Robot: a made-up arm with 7 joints.
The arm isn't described. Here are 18 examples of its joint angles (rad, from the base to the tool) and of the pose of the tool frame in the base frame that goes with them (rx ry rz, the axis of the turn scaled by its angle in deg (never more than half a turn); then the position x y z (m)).
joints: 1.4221 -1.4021 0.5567 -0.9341 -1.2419 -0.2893 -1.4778
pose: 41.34 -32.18 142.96 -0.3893 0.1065 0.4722
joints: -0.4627 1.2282 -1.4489 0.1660 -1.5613 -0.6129 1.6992
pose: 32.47 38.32 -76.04 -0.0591 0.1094 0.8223
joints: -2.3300 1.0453 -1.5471 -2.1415 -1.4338 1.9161 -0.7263
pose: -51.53 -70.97 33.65 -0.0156 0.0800 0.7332
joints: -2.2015 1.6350 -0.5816 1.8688 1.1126 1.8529 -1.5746
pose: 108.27 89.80 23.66 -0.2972 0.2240 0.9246
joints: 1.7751 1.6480 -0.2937 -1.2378 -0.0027 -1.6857 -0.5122
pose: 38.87 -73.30 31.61 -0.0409 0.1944 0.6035
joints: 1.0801 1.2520 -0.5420 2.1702 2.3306 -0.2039 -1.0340
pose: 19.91 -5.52 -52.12 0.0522 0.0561 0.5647
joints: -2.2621 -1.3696 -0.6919 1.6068 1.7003 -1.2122 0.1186
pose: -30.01 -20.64 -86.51 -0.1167 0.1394 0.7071
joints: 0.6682 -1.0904 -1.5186 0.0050 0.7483 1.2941 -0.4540
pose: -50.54 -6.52 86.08 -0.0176 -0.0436 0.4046
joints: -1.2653 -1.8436 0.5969 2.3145 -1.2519 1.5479 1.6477
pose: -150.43 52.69 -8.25 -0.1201 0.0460 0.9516
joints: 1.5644 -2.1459 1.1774 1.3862 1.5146 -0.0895 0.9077
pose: 14.35 38.84 11.67 -0.3294 0.1492 0.5029
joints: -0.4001 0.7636 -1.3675 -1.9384 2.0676 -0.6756 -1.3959
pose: -105.54 99.18 -100.16 -0.3366 0.0566 0.8284
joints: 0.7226 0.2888 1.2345 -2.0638 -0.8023 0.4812 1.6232
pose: -67.51 7.71 127.12 -0.1353 -0.1392 0.7047
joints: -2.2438 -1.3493 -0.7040 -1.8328 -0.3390 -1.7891 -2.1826
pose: -16.37 80.29 67.63 -0.3485 0.1591 0.7846
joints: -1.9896 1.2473 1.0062 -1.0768 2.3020 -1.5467 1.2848
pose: -1.07 140.86 97.52 -0.2378 0.0413 0.9208
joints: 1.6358 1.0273 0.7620 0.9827 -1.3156 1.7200 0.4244
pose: -27.81 164.42 -43.14 -0.1533 0.1104 0.7918
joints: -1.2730 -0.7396 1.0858 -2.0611 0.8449 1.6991 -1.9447
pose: -142.30 -73.83 50.25 0.0977 0.0691 0.8640
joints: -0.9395 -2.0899 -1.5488 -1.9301 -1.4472 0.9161 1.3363
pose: -97.87 51.72 -27.57 -0.1334 0.0838 0.8833
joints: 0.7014 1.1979 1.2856 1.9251 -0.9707 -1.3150 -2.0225
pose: 9.52 54.23 62.62 -0.2289 0.0348 0.6594
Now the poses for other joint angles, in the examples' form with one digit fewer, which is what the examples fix.
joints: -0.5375 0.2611 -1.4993 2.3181 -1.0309 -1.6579 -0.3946
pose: -48.1 59.5 86.0 -0.167 -0.182 0.707
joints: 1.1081 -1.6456 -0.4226 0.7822 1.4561 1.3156 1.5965
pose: 70.1 86.3 -101.5 -0.004 0.094 0.569
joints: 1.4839 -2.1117 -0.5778 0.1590 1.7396 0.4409 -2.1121
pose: -22.6 18.9 -68.9 -0.088 -0.024 0.394
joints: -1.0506 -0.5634 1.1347 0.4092 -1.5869 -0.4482 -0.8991
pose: 108.2 13.2 -87.4 0.162 0.049 0.820
